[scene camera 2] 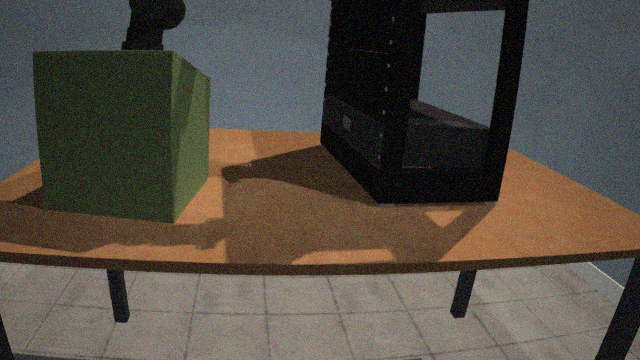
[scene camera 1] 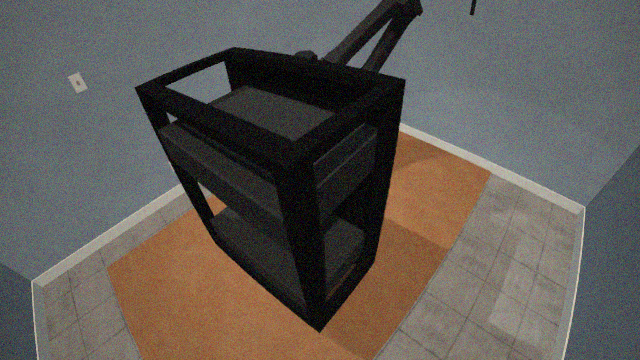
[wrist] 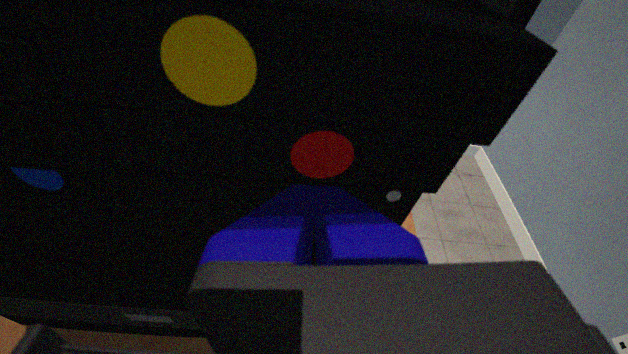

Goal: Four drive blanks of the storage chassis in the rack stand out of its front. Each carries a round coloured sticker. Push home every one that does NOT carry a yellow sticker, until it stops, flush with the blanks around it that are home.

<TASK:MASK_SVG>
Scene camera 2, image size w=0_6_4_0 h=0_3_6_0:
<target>black rack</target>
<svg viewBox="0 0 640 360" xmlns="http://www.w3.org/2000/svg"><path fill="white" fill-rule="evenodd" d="M330 0L332 4L320 138L322 146L368 192L379 207L394 207L396 203L481 202L484 205L495 205L499 198L514 118L529 0ZM427 14L505 10L490 127L418 101Z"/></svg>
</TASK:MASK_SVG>
